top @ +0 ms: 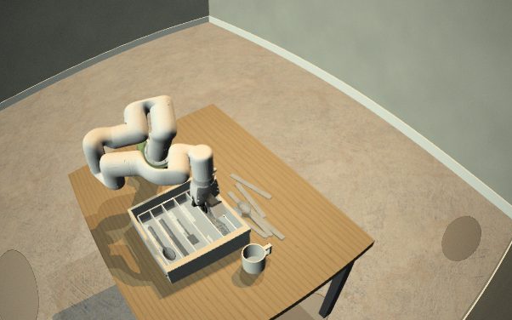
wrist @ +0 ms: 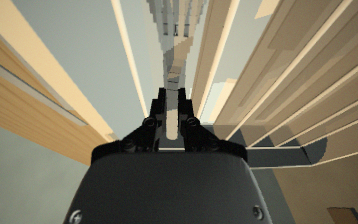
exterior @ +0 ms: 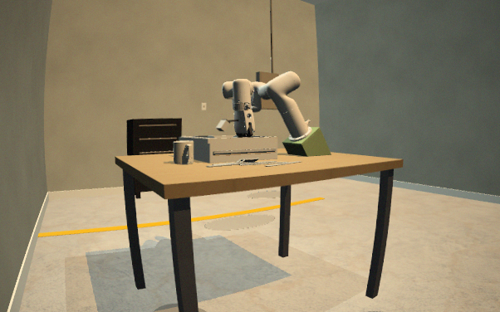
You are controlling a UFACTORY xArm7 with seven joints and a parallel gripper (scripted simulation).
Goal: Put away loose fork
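The grey divided tray lies 12 cm to the right of my hand and 1 cm below it. From my hand the other things lie so: grey mug: 28 cm ahead, 6 cm to the right, 3 cm below.
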